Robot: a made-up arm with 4 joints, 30 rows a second.
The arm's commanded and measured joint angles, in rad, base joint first. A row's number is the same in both.
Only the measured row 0 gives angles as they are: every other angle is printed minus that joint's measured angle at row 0.
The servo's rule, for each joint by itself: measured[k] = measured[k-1] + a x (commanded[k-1-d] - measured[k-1]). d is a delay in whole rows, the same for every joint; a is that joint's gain. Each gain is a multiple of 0.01, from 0.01 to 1. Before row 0 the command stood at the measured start. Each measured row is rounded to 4 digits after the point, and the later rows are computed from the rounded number. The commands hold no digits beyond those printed.
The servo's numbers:
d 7
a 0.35 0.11 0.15 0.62
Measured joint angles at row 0:
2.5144 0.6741 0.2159 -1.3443
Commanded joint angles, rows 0 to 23:
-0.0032 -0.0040 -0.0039 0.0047
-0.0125 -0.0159 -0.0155 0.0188
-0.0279 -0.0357 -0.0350 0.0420
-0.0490 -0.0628 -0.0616 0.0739
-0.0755 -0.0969 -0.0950 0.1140
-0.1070 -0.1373 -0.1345 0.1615
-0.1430 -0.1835 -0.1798 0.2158
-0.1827 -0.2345 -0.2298 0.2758
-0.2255 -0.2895 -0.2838 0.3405
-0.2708 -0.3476 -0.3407 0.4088
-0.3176 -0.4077 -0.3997 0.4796
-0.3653 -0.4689 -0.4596 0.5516
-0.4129 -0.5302 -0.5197 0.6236
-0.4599 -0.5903 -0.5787 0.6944
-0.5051 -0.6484 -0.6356 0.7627
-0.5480 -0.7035 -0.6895 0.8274
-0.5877 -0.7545 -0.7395 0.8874
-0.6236 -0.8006 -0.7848 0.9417
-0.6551 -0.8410 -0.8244 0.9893
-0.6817 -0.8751 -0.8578 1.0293
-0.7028 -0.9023 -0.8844 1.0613
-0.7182 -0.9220 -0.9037 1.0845
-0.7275 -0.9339 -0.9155 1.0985
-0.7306 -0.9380 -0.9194 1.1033
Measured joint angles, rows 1 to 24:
0.0000 0.0000 0.0000 0.0000
0.0000 0.0000 0.0000 0.0000
0.0000 0.0000 0.0000 0.0000
0.0000 0.0000 0.0000 0.0000
0.0000 0.0000 0.0000 0.0000
0.0000 0.0000 0.0000 0.0000
0.0000 0.0000 0.0000 0.0000
-0.0011 -0.0004 -0.0006 0.0029
-0.0051 -0.0021 -0.0028 0.0128
-0.0131 -0.0058 -0.0076 0.0309
-0.0257 -0.0121 -0.0157 0.0576
-0.0431 -0.0214 -0.0276 0.0926
-0.0655 -0.0341 -0.0436 0.1353
-0.0926 -0.0505 -0.0640 0.1852
-0.1241 -0.0707 -0.0889 0.2414
-0.1596 -0.0948 -0.1181 0.3028
-0.1985 -0.1226 -0.1515 0.3685
-0.2402 -0.1540 -0.1887 0.4374
-0.2840 -0.1886 -0.2293 0.5082
-0.3291 -0.2262 -0.2729 0.5797
-0.3749 -0.2663 -0.3188 0.6508
-0.4205 -0.3083 -0.3663 0.7202
-0.4651 -0.3518 -0.4148 0.7867
-0.5080 -0.3961 -0.4635 0.8491

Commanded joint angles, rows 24 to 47:
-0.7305 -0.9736 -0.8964 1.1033
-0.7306 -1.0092 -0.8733 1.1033
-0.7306 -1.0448 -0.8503 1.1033
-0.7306 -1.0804 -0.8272 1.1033
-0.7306 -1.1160 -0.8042 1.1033
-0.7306 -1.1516 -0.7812 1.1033
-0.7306 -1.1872 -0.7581 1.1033
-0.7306 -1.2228 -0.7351 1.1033
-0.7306 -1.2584 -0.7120 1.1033
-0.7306 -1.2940 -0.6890 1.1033
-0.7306 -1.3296 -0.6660 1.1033
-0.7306 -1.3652 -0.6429 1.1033
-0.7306 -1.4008 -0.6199 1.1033
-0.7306 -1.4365 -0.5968 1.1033
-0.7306 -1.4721 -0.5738 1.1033
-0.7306 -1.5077 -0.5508 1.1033
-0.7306 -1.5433 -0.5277 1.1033
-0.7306 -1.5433 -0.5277 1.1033
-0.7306 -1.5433 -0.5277 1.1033
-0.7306 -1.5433 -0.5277 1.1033
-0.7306 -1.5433 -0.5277 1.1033
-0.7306 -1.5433 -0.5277 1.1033
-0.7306 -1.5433 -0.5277 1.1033
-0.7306 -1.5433 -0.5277 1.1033
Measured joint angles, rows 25 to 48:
-0.5485 -0.4406 -0.5117 0.9065
-0.5858 -0.4846 -0.5586 0.9578
-0.6194 -0.5276 -0.6035 1.0021
-0.6486 -0.5688 -0.6456 1.0388
-0.6730 -0.6077 -0.6843 1.0671
-0.6921 -0.6436 -0.7190 1.0866
-0.7056 -0.6760 -0.7491 1.0970
-0.7143 -0.7087 -0.7712 1.1009
-0.7200 -0.7418 -0.7865 1.1024
-0.7237 -0.7751 -0.7961 1.1030
-0.7261 -0.8087 -0.8008 1.1032
-0.7277 -0.8425 -0.8013 1.1033
-0.7287 -0.8765 -0.7983 1.1033
-0.7294 -0.9107 -0.7923 1.1033
-0.7298 -0.9450 -0.7837 1.1033
-0.7301 -0.9795 -0.7729 1.1033
-0.7303 -1.0141 -0.7603 1.1033
-0.7304 -1.0488 -0.7462 1.1033
-0.7305 -1.0836 -0.7307 1.1033
-0.7305 -1.1185 -0.7141 1.1033
-0.7305 -1.1535 -0.6965 1.1033
-0.7305 -1.1885 -0.6781 1.1033
-0.7305 -1.2236 -0.6590 1.1033
-0.7305 -1.2588 -0.6393 1.1033

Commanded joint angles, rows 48 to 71:
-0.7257 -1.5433 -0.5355 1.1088
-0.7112 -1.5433 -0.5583 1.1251
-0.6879 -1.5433 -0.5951 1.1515
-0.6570 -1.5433 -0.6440 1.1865
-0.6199 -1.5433 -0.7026 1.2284
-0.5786 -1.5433 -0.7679 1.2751
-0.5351 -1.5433 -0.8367 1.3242
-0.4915 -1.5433 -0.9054 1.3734
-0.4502 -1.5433 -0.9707 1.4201
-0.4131 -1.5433 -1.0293 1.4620
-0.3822 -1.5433 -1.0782 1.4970
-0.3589 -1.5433 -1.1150 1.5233
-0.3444 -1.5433 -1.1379 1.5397
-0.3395 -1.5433 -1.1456 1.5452
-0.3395 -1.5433 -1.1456 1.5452
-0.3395 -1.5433 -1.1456 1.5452
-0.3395 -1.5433 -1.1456 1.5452
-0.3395 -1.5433 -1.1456 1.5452
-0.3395 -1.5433 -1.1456 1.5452
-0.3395 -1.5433 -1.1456 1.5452
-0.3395 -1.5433 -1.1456 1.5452
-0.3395 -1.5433 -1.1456 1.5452
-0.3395 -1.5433 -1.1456 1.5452
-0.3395 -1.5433 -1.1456 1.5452
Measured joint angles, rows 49 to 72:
-0.7305 -1.2901 -0.6226 1.1033
-0.7305 -1.3180 -0.6084 1.1033
-0.7305 -1.3428 -0.5963 1.1033
-0.7305 -1.3649 -0.5860 1.1033
-0.7305 -1.3845 -0.5773 1.1033
-0.7305 -1.4020 -0.5699 1.1033
-0.7305 -1.4175 -0.5636 1.1033
-0.7288 -1.4313 -0.5594 1.1067
-0.7226 -1.4436 -0.5592 1.1181
-0.7105 -1.4546 -0.5646 1.1388
-0.6918 -1.4644 -0.5765 1.1684
-0.6666 -1.4731 -0.5954 1.2056
-0.6358 -1.4808 -0.6213 1.2487
-0.6006 -1.4877 -0.6536 1.2955
-0.5624 -1.4938 -0.6914 1.3438
-0.5231 -1.4992 -0.7333 1.3911
-0.4846 -1.5041 -0.7777 1.4351
-0.4488 -1.5084 -0.8228 1.4735
-0.4173 -1.5122 -0.8666 1.5044
-0.3918 -1.5156 -0.9073 1.5263
-0.3735 -1.5186 -0.9430 1.5380
-0.3616 -1.5213 -0.9734 1.5425
-0.3539 -1.5237 -0.9992 1.5442
-0.3489 -1.5259 -1.0212 1.5448

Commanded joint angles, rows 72 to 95:
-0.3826 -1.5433 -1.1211 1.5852
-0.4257 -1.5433 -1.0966 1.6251
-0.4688 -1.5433 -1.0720 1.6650
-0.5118 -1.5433 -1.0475 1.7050
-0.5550 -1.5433 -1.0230 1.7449
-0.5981 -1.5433 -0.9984 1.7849
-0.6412 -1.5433 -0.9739 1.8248
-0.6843 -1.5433 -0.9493 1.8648
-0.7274 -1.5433 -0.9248 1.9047
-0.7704 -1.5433 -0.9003 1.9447
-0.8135 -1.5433 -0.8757 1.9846
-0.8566 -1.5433 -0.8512 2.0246
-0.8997 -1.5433 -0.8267 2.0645
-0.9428 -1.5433 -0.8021 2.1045
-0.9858 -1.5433 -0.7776 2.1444
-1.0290 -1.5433 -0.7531 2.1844
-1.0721 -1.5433 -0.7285 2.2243
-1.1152 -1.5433 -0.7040 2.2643
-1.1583 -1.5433 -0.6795 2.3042
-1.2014 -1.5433 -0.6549 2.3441
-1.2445 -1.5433 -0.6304 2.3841
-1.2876 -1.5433 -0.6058 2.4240
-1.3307 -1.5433 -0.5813 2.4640
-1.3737 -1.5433 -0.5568 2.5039
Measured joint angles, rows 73 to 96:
-0.3456 -1.5278 -1.0399 1.5450
-0.3435 -1.5295 -1.0558 1.5451
-0.3421 -1.5310 -1.0693 1.5452
-0.3412 -1.5324 -1.0807 1.5452
-0.3406 -1.5336 -1.0904 1.5452
-0.3402 -1.5347 -1.0987 1.5452
-0.3400 -1.5356 -1.1057 1.5452
-0.3549 -1.5364 -1.1080 1.5700
-0.3797 -1.5372 -1.1063 1.6042
-0.4109 -1.5379 -1.1012 1.6419
-0.4462 -1.5385 -1.0931 1.6810
-0.4843 -1.5390 -1.0826 1.7206
-0.5241 -1.5395 -1.0700 1.7605
-0.5651 -1.5399 -1.0556 1.8004
-0.6068 -1.5403 -1.0397 1.8403
-0.6490 -1.5406 -1.0225 1.8802
-0.6915 -1.5409 -1.0042 1.9202
-0.7342 -1.5412 -0.9849 1.9601
-0.7770 -1.5414 -0.9648 2.0001
-0.8199 -1.5416 -0.9441 2.0400
-0.8629 -1.5418 -0.9228 2.0800
-0.9059 -1.5420 -0.9010 2.1199
-0.9490 -1.5421 -0.8788 2.1599
-0.9921 -1.5422 -0.8563 2.1998

